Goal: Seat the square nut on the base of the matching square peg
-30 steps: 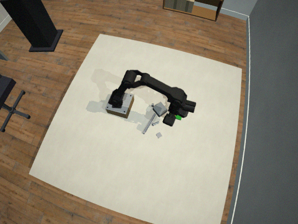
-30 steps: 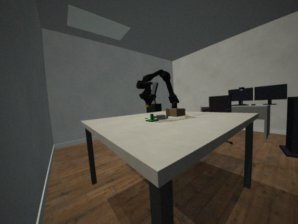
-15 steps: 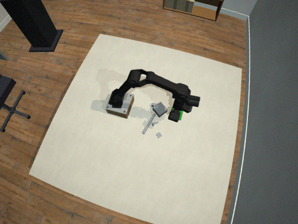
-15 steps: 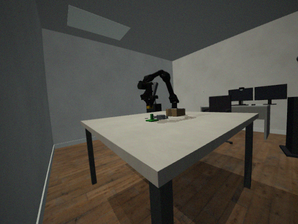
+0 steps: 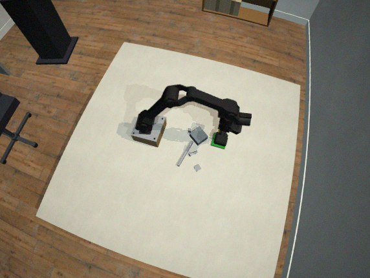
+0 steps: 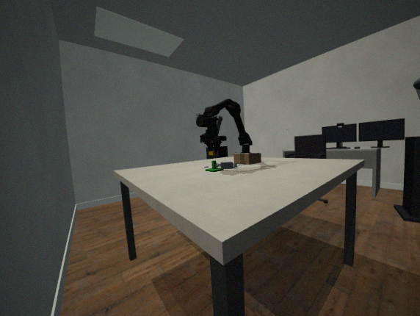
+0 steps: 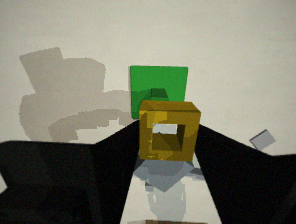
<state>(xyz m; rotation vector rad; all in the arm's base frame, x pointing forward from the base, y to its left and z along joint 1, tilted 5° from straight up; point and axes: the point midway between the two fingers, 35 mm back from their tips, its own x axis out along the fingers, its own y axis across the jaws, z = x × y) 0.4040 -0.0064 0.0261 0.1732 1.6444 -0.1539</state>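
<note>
Now: the grey block 110 mm behind my hand, 10 mm to the left of it and 120 mm below it. Round my hand: long grey bar: 180 mm behind, 90 mm to the right, 130 mm below.
</note>
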